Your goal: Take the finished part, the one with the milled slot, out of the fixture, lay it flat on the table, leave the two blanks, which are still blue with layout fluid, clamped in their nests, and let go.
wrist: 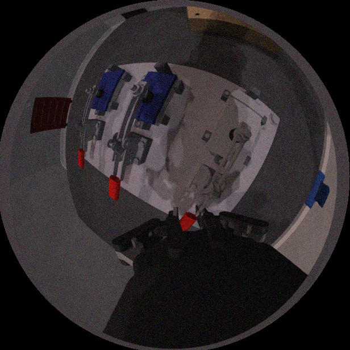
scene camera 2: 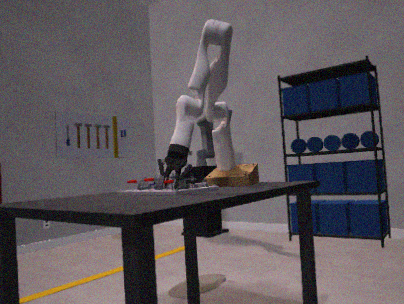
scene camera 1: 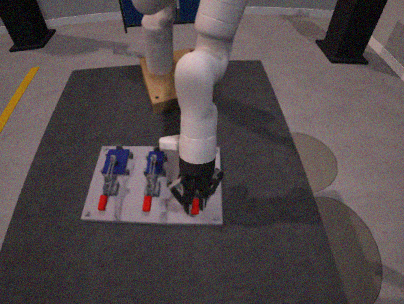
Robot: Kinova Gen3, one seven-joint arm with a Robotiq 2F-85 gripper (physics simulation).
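Places are measured from the arm's base along level axes (x back, y right, z up), in centimetres.
Where they show: gripper, fingertip midpoint: (scene camera 2: 168, 188) (scene camera 1: 194, 211); arm's base, link origin: (scene camera 2: 226, 168) (scene camera 1: 160, 65).
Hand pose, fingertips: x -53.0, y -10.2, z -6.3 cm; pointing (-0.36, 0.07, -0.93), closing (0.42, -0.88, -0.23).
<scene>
Things, the pixels of their top centre, and the offset from my fingertips. Level surfaces: height alone.
- white fixture plate, top centre: (scene camera 1: 154, 180) (scene camera 2: 166, 188) dz -0.6, dx +9.6, dy +10.2 cm
- clamp's red handle, top centre: (scene camera 1: 195, 204) dz +3.1, dx +0.1, dy -0.1 cm
- left blue blank, top centre: (scene camera 1: 116, 160) dz +1.5, dx +15.1, dy +20.9 cm
- middle blue blank, top centre: (scene camera 1: 155, 161) dz +2.0, dx +13.8, dy +9.9 cm
- left red handle, top centre: (scene camera 1: 102, 201) dz +3.6, dx +1.7, dy +21.8 cm
- middle red handle, top centre: (scene camera 1: 147, 201) dz +4.1, dx +0.9, dy +10.9 cm
- dark table, surface height: dz -2.1 cm
The white fixture plate (scene camera 1: 131, 214) (wrist: 261, 137) carries three toggle clamps with red handles. My gripper (scene camera 1: 195, 208) (wrist: 186, 211) is low over the rightmost clamp, its fingers shut on either side of that clamp's red handle (scene camera 1: 195, 205) (wrist: 188, 222). The finished part (wrist: 223, 127), pale and hard to tell from the plate, lies in the right nest, with the clamp's arm reaching over it; its slot is unclear. In scene camera 1 the gripper and arm hide it. The left blue blank (scene camera 1: 121, 161) (wrist: 113, 83) and middle blue blank (scene camera 1: 160, 158) (wrist: 161, 92) sit under their clamps.
The left red handle (scene camera 1: 102, 202) (wrist: 81, 158) and middle red handle (scene camera 1: 147, 203) (wrist: 114, 188) stick out toward the plate's front edge, left of my gripper. The dark table (scene camera 1: 150, 260) (scene camera 2: 65, 206) surrounds the plate. The arm's wooden base (scene camera 1: 159, 95) (scene camera 2: 245, 175) stands behind it.
</scene>
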